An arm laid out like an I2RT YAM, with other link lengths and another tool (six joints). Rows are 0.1 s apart.
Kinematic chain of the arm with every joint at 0, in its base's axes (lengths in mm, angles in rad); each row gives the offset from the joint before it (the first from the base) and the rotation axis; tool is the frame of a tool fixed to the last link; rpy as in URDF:
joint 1: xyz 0 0 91.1 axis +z
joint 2: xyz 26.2 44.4 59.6 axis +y
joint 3: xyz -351.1 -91.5 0 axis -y
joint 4: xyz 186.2 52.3 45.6 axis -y
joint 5: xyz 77 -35.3 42.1 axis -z
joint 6: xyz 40.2 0 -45.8 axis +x
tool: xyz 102 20 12 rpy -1.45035 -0.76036 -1.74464
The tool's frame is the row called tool.
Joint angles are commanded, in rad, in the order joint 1, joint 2, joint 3, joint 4, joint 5, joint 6. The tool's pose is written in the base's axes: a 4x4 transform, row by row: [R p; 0 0 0 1], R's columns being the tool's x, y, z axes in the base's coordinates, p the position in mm. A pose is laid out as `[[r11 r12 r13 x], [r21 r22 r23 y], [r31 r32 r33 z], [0 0 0 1]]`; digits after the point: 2 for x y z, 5 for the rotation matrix.
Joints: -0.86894, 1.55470, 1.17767, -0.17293, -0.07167, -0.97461
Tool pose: [[0.37667 -0.65397 0.65609 251.85], [-0.19745 -0.74865 -0.63287 -296.04], [0.90506 0.10884 -0.41112 350.50], [0 0 0 1]]
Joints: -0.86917, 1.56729, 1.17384, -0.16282, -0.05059, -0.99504
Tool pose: [[0.39776 -0.65646 0.64097 251.61], [-0.18728 -0.74200 -0.64371 -300.81], [0.89817 0.13600 -0.41807 345.60], [0 0 0 1]]
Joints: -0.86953, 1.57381, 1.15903, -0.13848, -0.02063, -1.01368
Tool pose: [[0.41439 -0.66493 0.62141 249.71], [-0.17299 -0.72789 -0.66351 -305.64], [0.89351 0.16745 -0.41665 341.36], [0 0 0 1]]
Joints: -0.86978, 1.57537, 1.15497, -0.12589, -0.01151, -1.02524
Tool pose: [[0.41991 -0.66522 0.61738 249.38], [-0.16050 -0.72396 -0.67090 -307.61], [0.89326 0.18263 -0.41077 341.23], [0 0 0 1]]
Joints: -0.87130, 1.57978, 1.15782, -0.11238, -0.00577, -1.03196
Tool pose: [[0.41849 -0.66758 0.61580 250.18], [-0.14852 -0.71920 -0.67875 -310.87], [0.89600 0.19259 -0.40012 342.90], [0 0 0 1]]
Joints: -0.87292, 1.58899, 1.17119, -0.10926, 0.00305, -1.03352
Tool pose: [[0.41704 -0.67366 0.61013 251.55], [-0.14369 -0.71172 -0.68761 -315.48], [0.89746 0.19910 -0.39362 344.84], [0 0 0 1]]
